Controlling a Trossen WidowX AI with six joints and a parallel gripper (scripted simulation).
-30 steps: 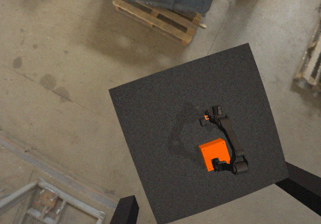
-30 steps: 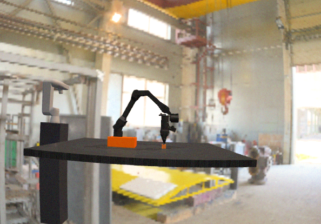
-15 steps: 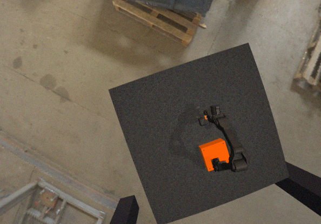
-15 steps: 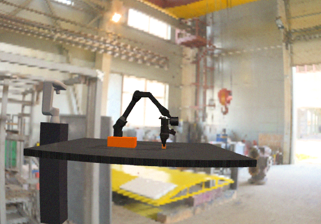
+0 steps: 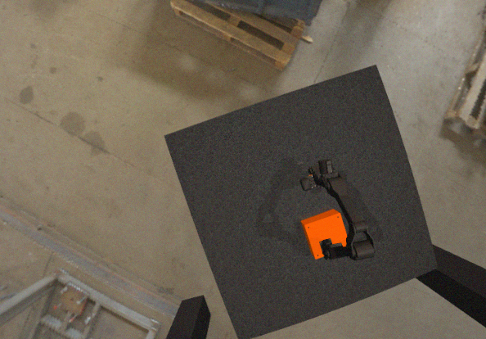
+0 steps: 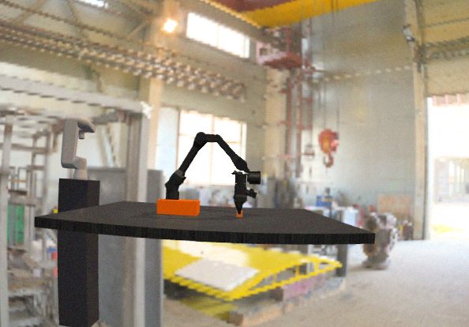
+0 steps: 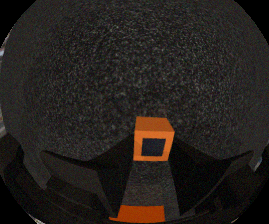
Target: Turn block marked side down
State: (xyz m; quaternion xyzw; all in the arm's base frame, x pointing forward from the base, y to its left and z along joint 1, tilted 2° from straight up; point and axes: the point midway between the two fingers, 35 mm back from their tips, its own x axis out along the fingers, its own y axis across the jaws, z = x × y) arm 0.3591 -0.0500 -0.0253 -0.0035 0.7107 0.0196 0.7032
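Right now my gripper tip is 10 mm below the small orange block.
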